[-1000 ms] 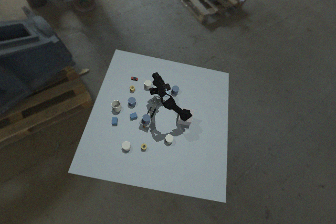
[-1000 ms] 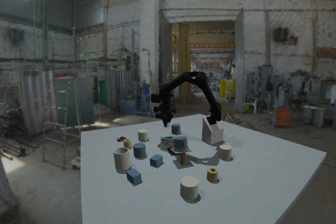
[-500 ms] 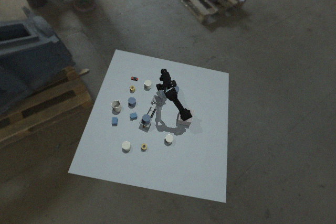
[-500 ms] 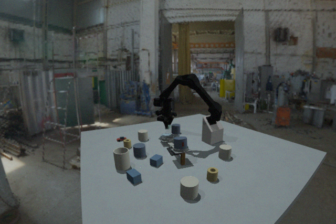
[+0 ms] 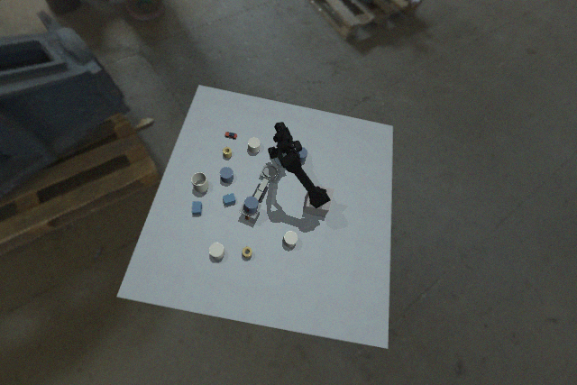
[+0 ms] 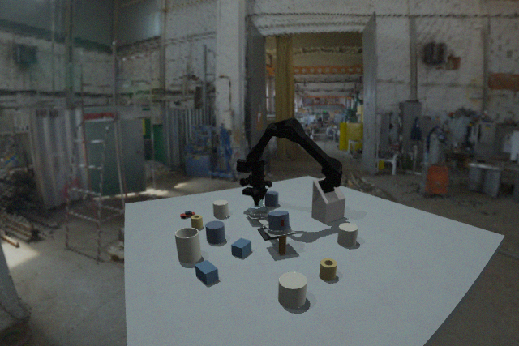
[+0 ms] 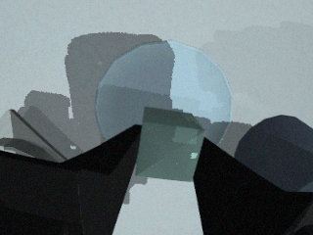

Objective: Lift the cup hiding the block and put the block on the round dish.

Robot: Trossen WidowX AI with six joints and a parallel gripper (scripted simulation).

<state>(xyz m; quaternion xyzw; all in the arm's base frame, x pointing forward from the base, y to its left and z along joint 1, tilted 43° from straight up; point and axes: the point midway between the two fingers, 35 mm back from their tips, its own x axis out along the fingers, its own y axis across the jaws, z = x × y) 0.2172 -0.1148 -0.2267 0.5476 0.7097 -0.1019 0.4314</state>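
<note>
Right now my gripper tip is 30 mm above the light blue round dish. From my gripper tip the other things lie so: balance beam 240 mm to the left, 90 mm ahead, 10 mm above; then beige cup 410 mm ahead, 270 mm to the left, 10 mm above; then red piece 340 mm ahead, 80 mm to the right, 20 mm below.
</note>
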